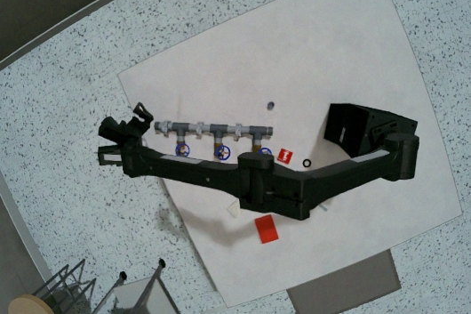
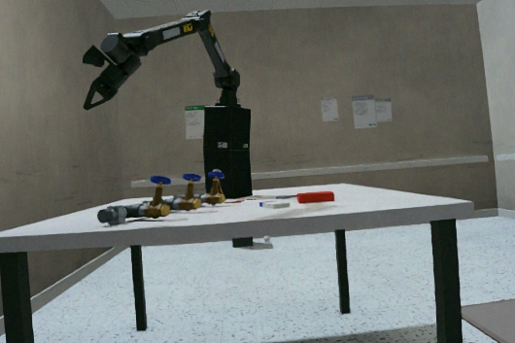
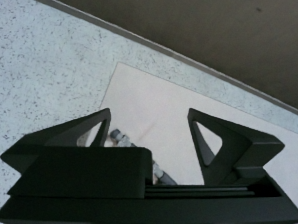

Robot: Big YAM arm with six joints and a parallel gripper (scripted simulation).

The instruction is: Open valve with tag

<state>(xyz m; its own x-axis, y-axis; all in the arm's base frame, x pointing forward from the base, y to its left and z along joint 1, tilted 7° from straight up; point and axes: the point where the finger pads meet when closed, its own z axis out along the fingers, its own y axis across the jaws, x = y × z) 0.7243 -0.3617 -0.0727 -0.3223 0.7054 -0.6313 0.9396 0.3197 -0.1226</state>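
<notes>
Right now my hand is 43 cm past the red tag, 39 cm to the right of it and 34 cm above it. Also, from my hand: grey object: 46 cm behind, 34 cm below, 15 cm to the left; red block: 68 cm to the left, 33 cm below, 24 cm behind; grey tool: 61 cm to the left, 48 cm behind, 34 cm below.
</notes>
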